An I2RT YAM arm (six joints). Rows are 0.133 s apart.
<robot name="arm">
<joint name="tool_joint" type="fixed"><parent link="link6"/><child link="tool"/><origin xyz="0 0 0" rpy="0 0 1.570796"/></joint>
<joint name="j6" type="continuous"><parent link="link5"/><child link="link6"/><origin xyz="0.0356 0 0.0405" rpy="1.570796 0 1.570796"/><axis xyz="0 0 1"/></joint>
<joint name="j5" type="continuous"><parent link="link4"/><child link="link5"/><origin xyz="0.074 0.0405 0.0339" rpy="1.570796 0 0"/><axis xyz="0 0 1"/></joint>
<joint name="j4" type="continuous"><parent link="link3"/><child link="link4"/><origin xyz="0.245 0.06 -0.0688"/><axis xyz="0 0 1"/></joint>
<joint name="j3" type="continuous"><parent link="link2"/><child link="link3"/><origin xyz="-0.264 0 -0.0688" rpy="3.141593 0 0"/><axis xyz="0 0 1"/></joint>
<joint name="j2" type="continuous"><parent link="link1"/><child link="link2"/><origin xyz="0.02 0.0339 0.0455" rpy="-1.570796 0 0"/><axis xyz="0 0 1"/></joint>
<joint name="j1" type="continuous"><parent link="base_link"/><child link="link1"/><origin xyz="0 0 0.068"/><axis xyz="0 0 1"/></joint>
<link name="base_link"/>
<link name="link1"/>
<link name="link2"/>
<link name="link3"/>
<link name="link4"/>
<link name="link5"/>
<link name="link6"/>
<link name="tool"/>
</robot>
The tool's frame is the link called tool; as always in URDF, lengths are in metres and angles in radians. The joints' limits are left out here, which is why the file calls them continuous.
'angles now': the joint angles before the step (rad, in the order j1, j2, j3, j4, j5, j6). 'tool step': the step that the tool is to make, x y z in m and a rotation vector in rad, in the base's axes. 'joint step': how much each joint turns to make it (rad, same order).
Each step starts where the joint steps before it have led.
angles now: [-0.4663 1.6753 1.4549 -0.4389 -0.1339 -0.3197]
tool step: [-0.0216 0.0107 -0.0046 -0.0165 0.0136 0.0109]
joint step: [0.0000 -0.0898 -0.1109 0.0133 0.0042 -0.0234]
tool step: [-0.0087 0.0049 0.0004 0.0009 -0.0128 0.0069]
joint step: [0.0004 -0.0405 -0.0426 0.0133 -0.0092 0.0012]
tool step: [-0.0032 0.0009 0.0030 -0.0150 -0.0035 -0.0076]
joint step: [-0.0005 -0.0149 -0.0055 -0.0002 0.0128 -0.0052]
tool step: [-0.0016 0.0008 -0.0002 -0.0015 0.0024 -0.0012]
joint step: [0.0003 -0.0064 -0.0063 -0.0017 0.0026 -0.0011]
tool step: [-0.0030 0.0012 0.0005 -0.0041 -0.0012 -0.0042]
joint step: [-0.0003 -0.0130 -0.0112 0.0011 0.0050 -0.0001]
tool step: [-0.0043 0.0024 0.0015 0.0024 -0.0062 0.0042]
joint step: [0.0000 -0.0197 -0.0140 -0.0011 -0.0064 0.0014]
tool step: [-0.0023 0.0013 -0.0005 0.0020 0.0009 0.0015]
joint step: [0.0002 -0.0096 -0.0102 -0.0011 -0.0019 0.0003]
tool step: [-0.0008 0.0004 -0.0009 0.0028 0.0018 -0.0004]
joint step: [-0.0001 -0.0028 -0.0051 -0.0003 -0.0008 0.0016]
